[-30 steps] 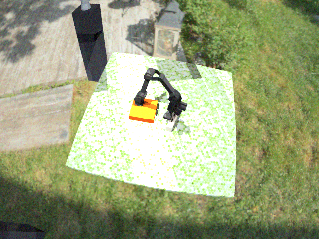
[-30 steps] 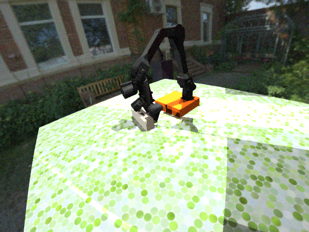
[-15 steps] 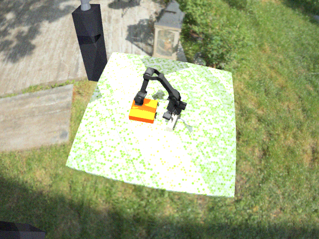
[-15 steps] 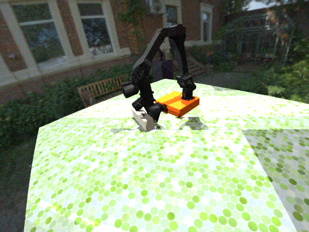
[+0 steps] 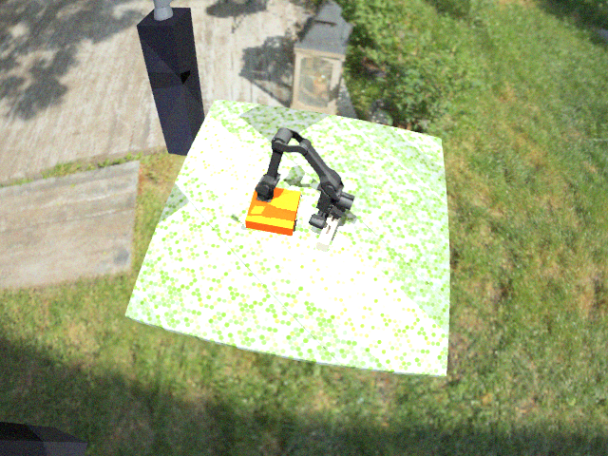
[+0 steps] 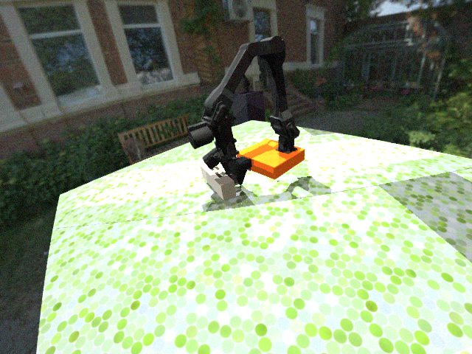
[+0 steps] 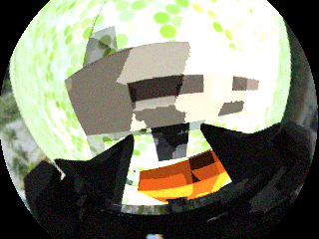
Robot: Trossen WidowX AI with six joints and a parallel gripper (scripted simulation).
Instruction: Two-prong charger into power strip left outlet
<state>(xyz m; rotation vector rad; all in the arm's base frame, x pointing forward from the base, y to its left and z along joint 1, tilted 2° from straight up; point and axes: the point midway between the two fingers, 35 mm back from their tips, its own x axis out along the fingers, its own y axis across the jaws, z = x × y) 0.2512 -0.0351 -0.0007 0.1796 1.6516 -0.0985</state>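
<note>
Right now my gripper tip is 20 mm short of the two-prong charger and 10 mm below it.
</note>
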